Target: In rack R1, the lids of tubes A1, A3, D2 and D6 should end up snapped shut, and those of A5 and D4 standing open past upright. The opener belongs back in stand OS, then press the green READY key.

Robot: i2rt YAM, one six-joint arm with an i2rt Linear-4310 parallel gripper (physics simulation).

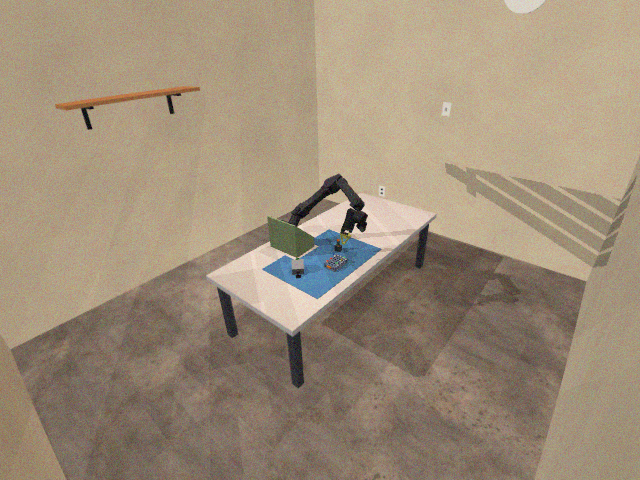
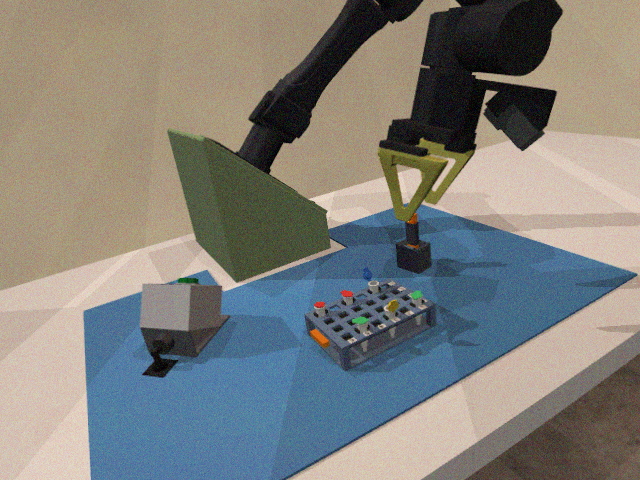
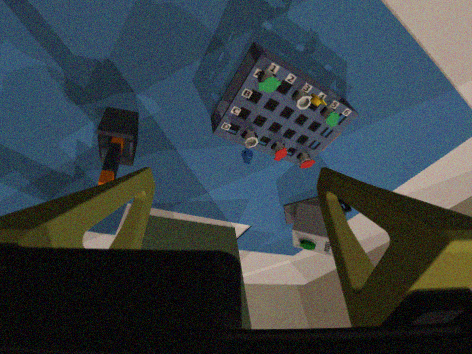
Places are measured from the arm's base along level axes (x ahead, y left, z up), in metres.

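Pixels of known places: gripper, fingertip midpoint: [image 1: 343,241] [image 2: 417,211] [image 3: 235,176]; arm's base, origin of the base link: [image 1: 291,226] [image 2: 248,169].
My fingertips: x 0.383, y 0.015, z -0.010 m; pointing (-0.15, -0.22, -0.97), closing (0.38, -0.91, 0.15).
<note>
Ahead of a thing's pixels: the offset from my fingertips to its middle. "*": to the spot under its first point. Level surfaces: height alone.
My open, empty gripper [image 1: 345,241] [image 2: 419,209] [image 3: 236,172] hangs over the mat. The opener @(dx -0.081, dy +0.075, dz -0.083 m) [image 2: 412,235] [image 3: 112,159] stands in the dark stand [image 2: 413,256] [image 3: 119,120]; it is not between the fingers. Rack R1 @(dx -0.012, dy -0.083, dz -0.100 m) [image 2: 345,357] [image 3: 234,87] holds the tubes. Green lids A1 @(dx +0.024, dy -0.035, dz -0.087 m) [image 2: 416,295] [image 3: 270,84] and A5 @(dx +0.013, dy -0.112, dz -0.089 m) [image 2: 360,321] [image 3: 332,119], and red lids D4 @(dx -0.041, dy -0.084, dz -0.087 m) [image 2: 346,294] [image 3: 280,153] and D6 @(dx -0.046, dy -0.123, dz -0.087 m) [image 2: 320,305] [image 3: 307,163], lie over their tubes; snapping cannot be told. A3's yellow lid @(dx +0.027, dy -0.076, dz -0.079 m) [image 2: 392,305] [image 3: 318,100] and D2's blue lid @(dx -0.045, dy -0.045, dz -0.079 m) [image 2: 367,273] [image 3: 247,155] stand open. The green key [image 2: 187,280] [image 3: 307,244] shows.
The grey key box @(* dx -0.160, dy -0.265, dz -0.068 m) [image 2: 166,307] [image 3: 309,220], with a small black fixture @(* dx -0.137, dy -0.296, dz -0.125 m) [image 2: 160,366] beside it, stands on the blue mat @(dz -0.129 m) [image 1: 316,289] [image 2: 206,428]. A tall green panel [image 1: 283,236] [image 2: 268,227] [image 3: 192,232] stands near the arm's base. The white table @(dz -0.132 m) [image 1: 248,289] extends around the mat.
</note>
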